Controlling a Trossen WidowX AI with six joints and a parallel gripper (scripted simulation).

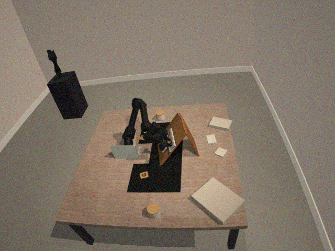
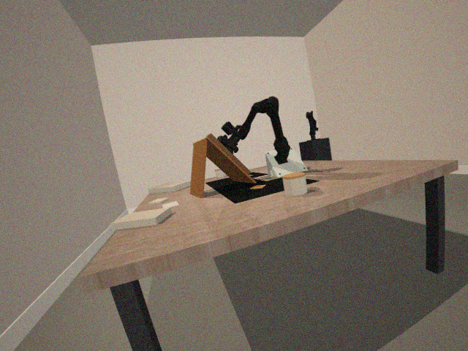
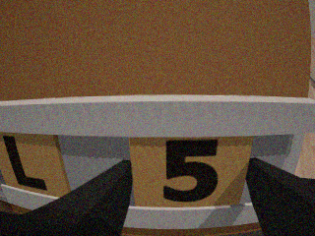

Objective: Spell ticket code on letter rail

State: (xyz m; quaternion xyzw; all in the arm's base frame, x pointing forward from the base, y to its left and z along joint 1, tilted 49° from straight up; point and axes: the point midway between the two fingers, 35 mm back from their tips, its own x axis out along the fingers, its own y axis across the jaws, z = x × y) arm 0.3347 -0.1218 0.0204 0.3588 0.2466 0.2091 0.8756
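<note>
Right now my gripper tip is 8 cm above the white ticket, 7 cm past it and 5 cm to the right of it. The rest, counted from my gripper tip: orange tile: right at my gripper tip; black mat: 16 cm below, 16 cm behind, 6 cm to the left.
</note>
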